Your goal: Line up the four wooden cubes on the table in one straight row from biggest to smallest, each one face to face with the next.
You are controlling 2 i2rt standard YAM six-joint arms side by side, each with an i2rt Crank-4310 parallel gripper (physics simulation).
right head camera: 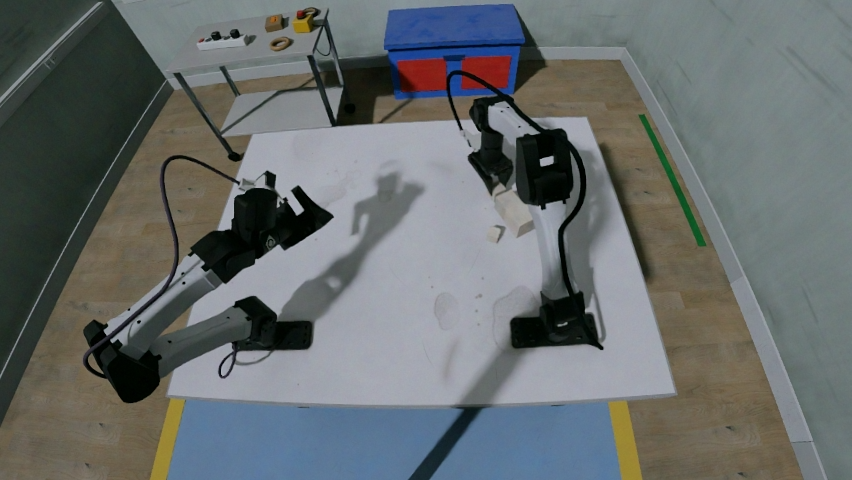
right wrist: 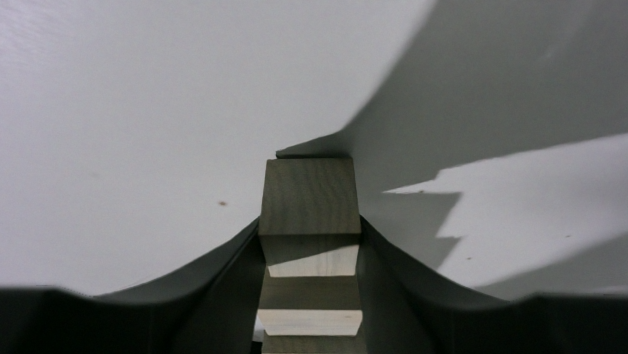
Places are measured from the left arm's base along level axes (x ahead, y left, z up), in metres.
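Pixels of known places: left gripper, between the fingertips: (right head camera: pixel 319 223); right gripper, between the fingertips: (right head camera: pixel 496 192) (right wrist: pixel 311 219); left arm's base, origin of its link: (right head camera: pixel 272 336); right arm's base, origin of its link: (right head camera: pixel 553 331) (right wrist: pixel 251 346).
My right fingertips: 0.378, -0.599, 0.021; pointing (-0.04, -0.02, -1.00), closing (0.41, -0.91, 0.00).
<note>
Ahead of a thing's pixels: the offset from my right fingertips to its top centre, as dx, dy, dz. "spot": to the spot under its first point. Level surfaces: height alone.
My right gripper (right head camera: pixel 496 186) (right wrist: pixel 311 219) is shut on a wooden cube {+0.003, +0.001, +0.021} (right wrist: pixel 310 197), with one finger against each side. In the right wrist view, a second cube {-0.052, -0.023, +0.031} (right wrist: pixel 310 295) lies directly behind it in line, and a strip of a third cube {spot: -0.075, -0.036, +0.036} (right wrist: pixel 315 345) shows at the bottom edge. In the head view, the larger blocks {spot: -0.097, -0.025, +0.040} (right head camera: pixel 513 211) stand together below the gripper, partly beside the right arm. The smallest cube {-0.136, +0.028, +0.008} (right head camera: pixel 494 233) stands apart at their lower left, turned at an angle. My left gripper (right head camera: pixel 307 220) hangs at the left, far from the cubes; its finger gap is unclear.
The right forearm passes over the white table {dz -0.021} (right head camera: pixel 381 369) close to the right of the cubes. Shadows of both arms fall across the table. A grey cart (right head camera: pixel 256 50) and a blue box with red panels (right head camera: pixel 453 26) stand behind the table.
</note>
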